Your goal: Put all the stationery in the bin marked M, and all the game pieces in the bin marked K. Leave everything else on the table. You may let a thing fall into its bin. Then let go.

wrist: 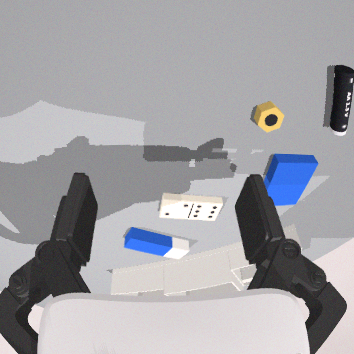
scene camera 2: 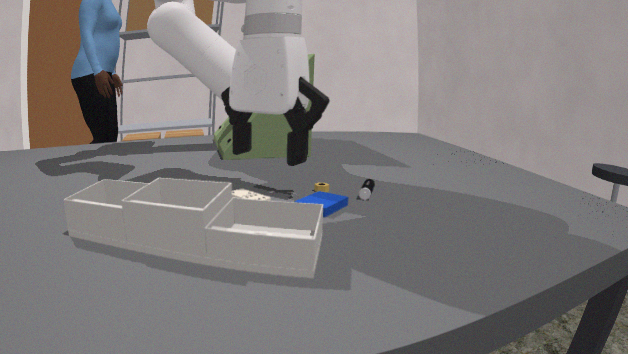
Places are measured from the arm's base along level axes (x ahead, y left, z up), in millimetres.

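Pixels of known places: gripper, fingertip midpoint: (wrist: 167,189) (scene camera 2: 267,157).
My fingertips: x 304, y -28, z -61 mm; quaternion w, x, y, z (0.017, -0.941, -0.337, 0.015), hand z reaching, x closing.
Observation:
Ahead of a thing's pixels: the offset from my fingertips to its top centre. "*": to the spot under its first point.
My gripper (scene camera 2: 269,154) (wrist: 167,189) is open and empty above the table. A cream domino @(dx +56, dy -33, dz -31 mm) (scene camera 2: 252,195) (wrist: 191,207) lies flat below, showing between the fingers in the wrist view. A blue-and-white eraser @(dx +73, dy -100, dz -25 mm) (wrist: 149,241) lies beside it, towards the bins; in the scene view the bins hide it. The bins form one joined row: the taller middle bin M @(dx +170, dy -116, dz +8 mm) (scene camera 2: 165,227) (wrist: 197,272) and the right bin K @(* dx +242, dy -48, dz -20 mm) (scene camera 2: 265,252) (wrist: 240,258). Their letters do not show. A flat blue block @(dx +93, dy +43, dz -28 mm) (scene camera 2: 322,201) (wrist: 291,179) lies beyond the right finger in the wrist view.
A brass nut @(dx +28, dy +64, dz -30 mm) (scene camera 2: 321,187) (wrist: 262,111) and a black AA battery @(dx +55, dy +114, dz -24 mm) (scene camera 2: 367,189) (wrist: 342,100) lie on the table beyond the blue block. The left bin @(* dx +179, dy -206, dz -12 mm) (scene camera 2: 95,217) adjoins bin M. The green arm base (scene camera 2: 265,132) stands at the back, with a person (scene camera 2: 100,40) behind the table.

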